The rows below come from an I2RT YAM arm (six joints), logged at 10 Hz.
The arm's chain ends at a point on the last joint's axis. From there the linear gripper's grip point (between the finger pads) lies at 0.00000 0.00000 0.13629 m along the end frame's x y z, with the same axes.
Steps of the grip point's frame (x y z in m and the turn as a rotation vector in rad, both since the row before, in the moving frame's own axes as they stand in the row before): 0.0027, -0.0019, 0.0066, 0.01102, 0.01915, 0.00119; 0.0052, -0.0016, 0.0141, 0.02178, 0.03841, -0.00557; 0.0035, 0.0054, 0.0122, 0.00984, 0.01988, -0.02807; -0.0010, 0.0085, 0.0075, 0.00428, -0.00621, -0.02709; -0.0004, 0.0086, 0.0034, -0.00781, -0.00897, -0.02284; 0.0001, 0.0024, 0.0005, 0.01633, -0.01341, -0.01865
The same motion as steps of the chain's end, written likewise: 0.0001, -0.0004, 0.0066, 0.01102, 0.01915, 0.00119; 0.0000, 0.0014, 0.0142, 0.02178, 0.03841, -0.00557; 0.0008, 0.0068, 0.0122, 0.00984, 0.01988, -0.02807; -0.0001, 0.0091, 0.0075, 0.00428, -0.00621, -0.02709; 0.0008, 0.0075, 0.0034, -0.00781, -0.00897, -0.02284; 0.0019, 0.0046, 0.0005, 0.01633, -0.01341, -0.01865
